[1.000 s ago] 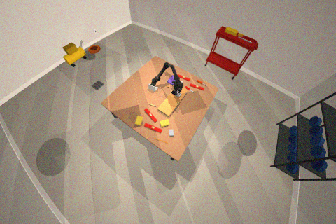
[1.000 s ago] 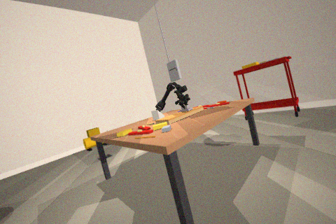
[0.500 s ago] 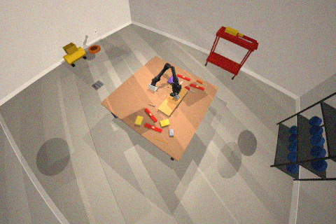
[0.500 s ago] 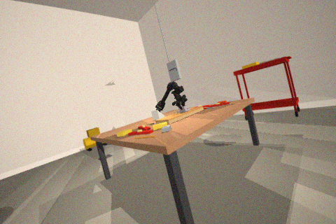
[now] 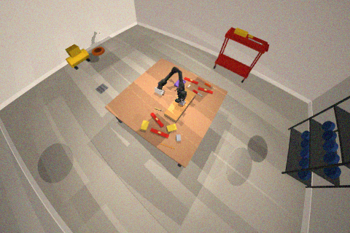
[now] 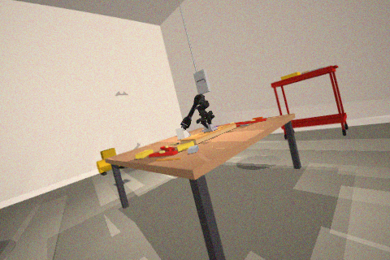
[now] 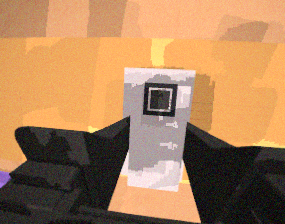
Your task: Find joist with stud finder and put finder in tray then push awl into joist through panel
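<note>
Right now the purple flat tray is 28 cm to the left of my gripper tip, 24 cm behind it and 5 cm below it. The rest, counted from my gripper tip: grey stud finder (2 cm above, 1 cm ahead); small grey block (40 cm to the right, 28 cm ahead, 5 cm below); awl (27 cm to the right, 14 cm behind, 6 cm below).
</note>
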